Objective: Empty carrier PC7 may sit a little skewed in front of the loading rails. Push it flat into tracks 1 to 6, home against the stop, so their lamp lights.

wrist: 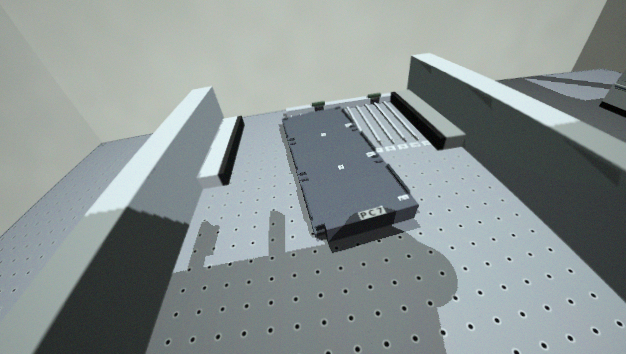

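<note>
The dark grey carrier PC7 (345,150) lies flat on the perforated plate in the middle of the wrist view, its labelled end towards the camera. Its far end is close to the pale stop strip (347,100); any gap there is too small to tell. Thin light loading rails (391,122) show to its right, with small white labels at their near ends. Its long side looks roughly parallel to them. My gripper (315,91) has its two fingers apart with nothing between them. They frame the carrier in the view, above the plate and short of its near end.
Two small dark green blocks, one left (318,105) and one right (374,96), sit at the strip; neither looks lit. The perforated plate (480,240) carries broad shadows in front of the carrier. A grey object (617,95) shows partly at the right edge. Pale walls stand behind.
</note>
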